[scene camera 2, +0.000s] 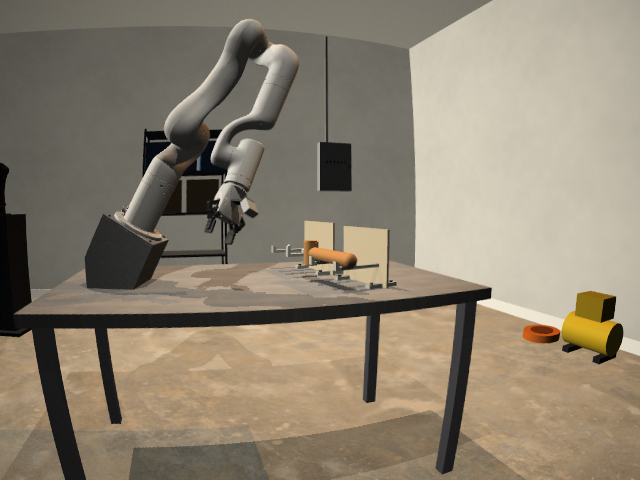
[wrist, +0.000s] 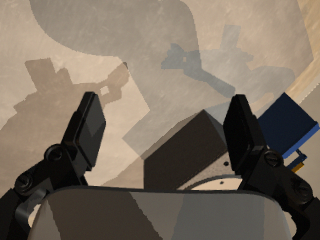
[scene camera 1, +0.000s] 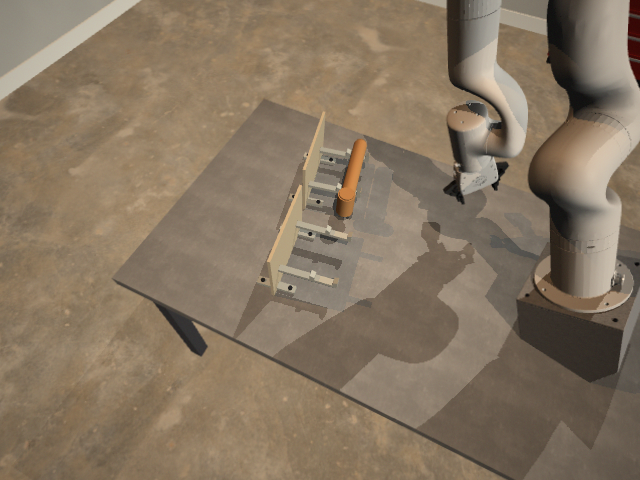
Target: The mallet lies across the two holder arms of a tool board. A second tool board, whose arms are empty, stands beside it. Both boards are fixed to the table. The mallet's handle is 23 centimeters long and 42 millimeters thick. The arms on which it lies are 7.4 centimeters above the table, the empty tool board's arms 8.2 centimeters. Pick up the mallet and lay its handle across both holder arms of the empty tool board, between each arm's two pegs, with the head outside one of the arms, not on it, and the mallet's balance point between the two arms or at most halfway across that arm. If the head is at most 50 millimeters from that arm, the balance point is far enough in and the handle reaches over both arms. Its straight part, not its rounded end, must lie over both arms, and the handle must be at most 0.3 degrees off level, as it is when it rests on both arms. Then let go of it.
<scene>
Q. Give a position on a mallet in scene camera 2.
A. At 311, 247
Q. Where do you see a tool board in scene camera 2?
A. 323, 232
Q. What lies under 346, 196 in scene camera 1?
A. A mallet.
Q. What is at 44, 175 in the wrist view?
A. My gripper.
</scene>
